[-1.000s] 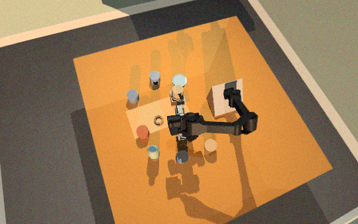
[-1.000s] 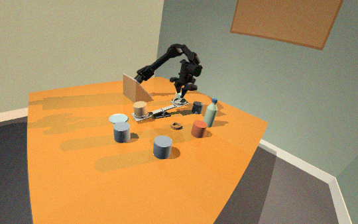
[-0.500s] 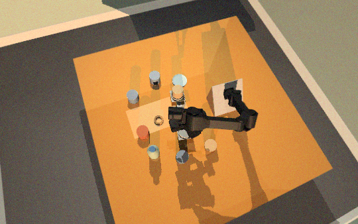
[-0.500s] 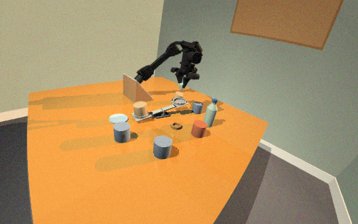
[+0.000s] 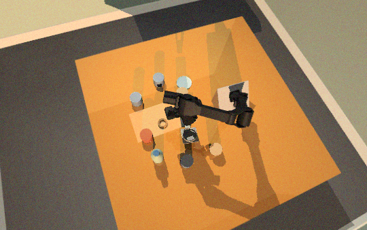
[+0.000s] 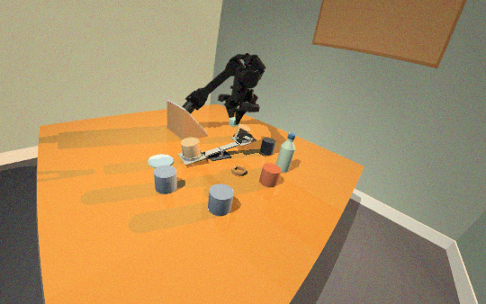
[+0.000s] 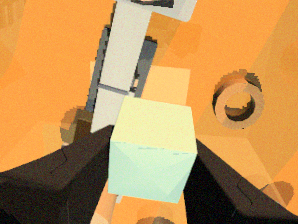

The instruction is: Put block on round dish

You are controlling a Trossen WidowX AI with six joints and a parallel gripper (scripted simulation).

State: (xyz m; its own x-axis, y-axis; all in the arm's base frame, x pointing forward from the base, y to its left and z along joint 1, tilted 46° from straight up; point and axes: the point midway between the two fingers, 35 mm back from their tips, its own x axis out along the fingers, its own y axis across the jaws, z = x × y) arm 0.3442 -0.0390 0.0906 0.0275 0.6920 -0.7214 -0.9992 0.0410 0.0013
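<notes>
Right now my gripper tip is 27 cm to the left of the pale blue round dish, 16 cm above it and 11 cm past it. Also, from my gripper tip: greenish block right at my gripper tip; then balance beam 13 cm below, 4 cm behind, 3 cm to the right; then balance 14 cm below, 3 cm to the right, 3 cm behind.
</notes>
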